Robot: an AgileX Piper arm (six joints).
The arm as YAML. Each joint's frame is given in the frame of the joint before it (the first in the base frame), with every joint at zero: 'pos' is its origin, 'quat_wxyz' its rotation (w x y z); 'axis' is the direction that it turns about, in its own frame. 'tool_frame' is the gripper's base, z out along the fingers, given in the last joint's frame.
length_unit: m
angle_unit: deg
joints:
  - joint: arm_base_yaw
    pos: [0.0, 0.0, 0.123]
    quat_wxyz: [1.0, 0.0, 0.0, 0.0]
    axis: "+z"
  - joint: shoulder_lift
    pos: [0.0, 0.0, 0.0]
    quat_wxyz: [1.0, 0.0, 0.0, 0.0]
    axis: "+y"
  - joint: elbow
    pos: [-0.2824, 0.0, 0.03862]
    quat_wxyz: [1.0, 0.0, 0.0, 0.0]
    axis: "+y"
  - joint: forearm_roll
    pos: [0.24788, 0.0, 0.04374]
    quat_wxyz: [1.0, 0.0, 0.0, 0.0]
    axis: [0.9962, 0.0, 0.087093]
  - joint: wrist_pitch
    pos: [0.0, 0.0, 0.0]
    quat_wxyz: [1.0, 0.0, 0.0, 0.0]
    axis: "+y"
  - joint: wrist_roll
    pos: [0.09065, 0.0, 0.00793]
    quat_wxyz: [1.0, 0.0, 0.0, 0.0]
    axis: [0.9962, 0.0, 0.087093]
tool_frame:
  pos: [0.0, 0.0, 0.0]
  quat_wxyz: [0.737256, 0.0, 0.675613, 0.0]
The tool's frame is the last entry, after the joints.
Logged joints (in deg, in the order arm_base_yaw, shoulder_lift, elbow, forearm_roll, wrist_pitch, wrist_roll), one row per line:
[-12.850 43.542 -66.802 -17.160 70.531 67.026]
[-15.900 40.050 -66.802 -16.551 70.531 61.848]
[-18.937 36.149 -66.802 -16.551 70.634 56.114]
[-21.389 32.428 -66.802 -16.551 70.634 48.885]
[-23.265 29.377 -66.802 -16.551 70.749 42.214]
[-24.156 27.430 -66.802 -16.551 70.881 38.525]
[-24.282 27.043 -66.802 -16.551 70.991 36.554]
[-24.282 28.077 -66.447 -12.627 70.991 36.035]
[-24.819 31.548 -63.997 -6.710 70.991 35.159]
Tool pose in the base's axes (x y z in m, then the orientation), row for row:
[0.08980 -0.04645 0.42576 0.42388 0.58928 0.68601 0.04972]
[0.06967 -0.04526 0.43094 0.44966 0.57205 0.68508 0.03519]
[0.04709 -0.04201 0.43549 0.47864 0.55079 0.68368 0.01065]
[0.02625 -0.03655 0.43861 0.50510 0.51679 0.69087 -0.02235]
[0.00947 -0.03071 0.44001 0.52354 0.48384 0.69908 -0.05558]
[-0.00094 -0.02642 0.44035 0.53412 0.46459 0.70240 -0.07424]
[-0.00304 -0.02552 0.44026 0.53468 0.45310 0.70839 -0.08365]
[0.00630 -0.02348 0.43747 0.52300 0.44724 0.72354 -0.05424]
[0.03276 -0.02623 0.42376 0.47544 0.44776 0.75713 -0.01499]
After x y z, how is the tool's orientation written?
As a quaternion, w x y z.
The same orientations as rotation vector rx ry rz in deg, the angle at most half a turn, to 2 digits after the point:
[84.48 98.34 7.13]
[81.05 97.07 4.99]
[77.04 95.63 1.49]
[71.45 95.52 -3.09]
[66.36 95.89 -7.62]
[63.43 95.90 -10.14]
[61.85 96.70 -11.42]
[61.36 99.26 -7.44]
[62.72 106.05 -2.10]

